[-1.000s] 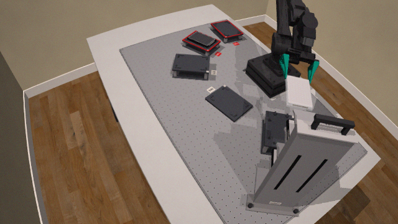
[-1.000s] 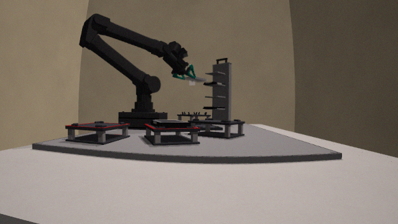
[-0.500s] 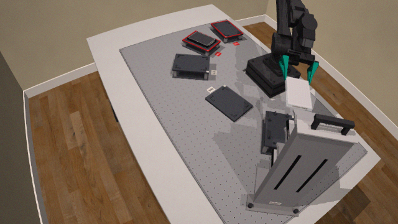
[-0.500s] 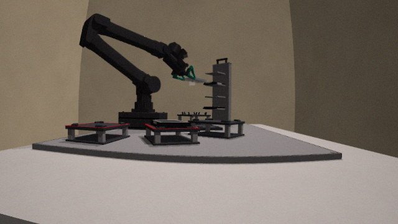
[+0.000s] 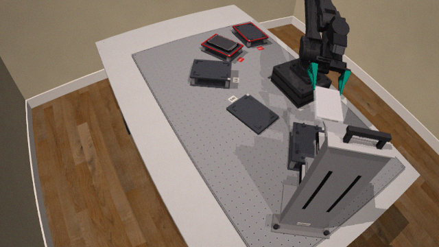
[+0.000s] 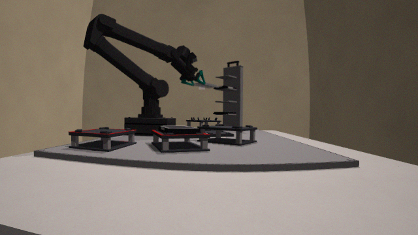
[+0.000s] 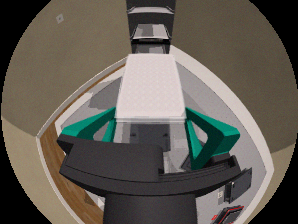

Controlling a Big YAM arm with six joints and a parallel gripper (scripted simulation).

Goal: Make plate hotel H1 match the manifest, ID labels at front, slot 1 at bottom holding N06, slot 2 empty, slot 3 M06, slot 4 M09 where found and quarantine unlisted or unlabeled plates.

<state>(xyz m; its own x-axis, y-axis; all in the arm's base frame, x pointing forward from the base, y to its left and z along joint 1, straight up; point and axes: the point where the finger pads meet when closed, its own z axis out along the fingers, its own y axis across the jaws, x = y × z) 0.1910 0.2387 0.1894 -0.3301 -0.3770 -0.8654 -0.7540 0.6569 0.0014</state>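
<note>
Right now my hand is 4 cm short of the white plate and 4 cm to the right of it. From my hand the other things lie so: H1 deck label: 5 cm ahead, 20 cm to the left, 26 cm below; plate hotel H1: 21 cm ahead, 24 cm to the left, 6 cm below; red-rimmed quarantine nest: 20 cm behind, 65 cm to the right, 22 cm below.
</note>
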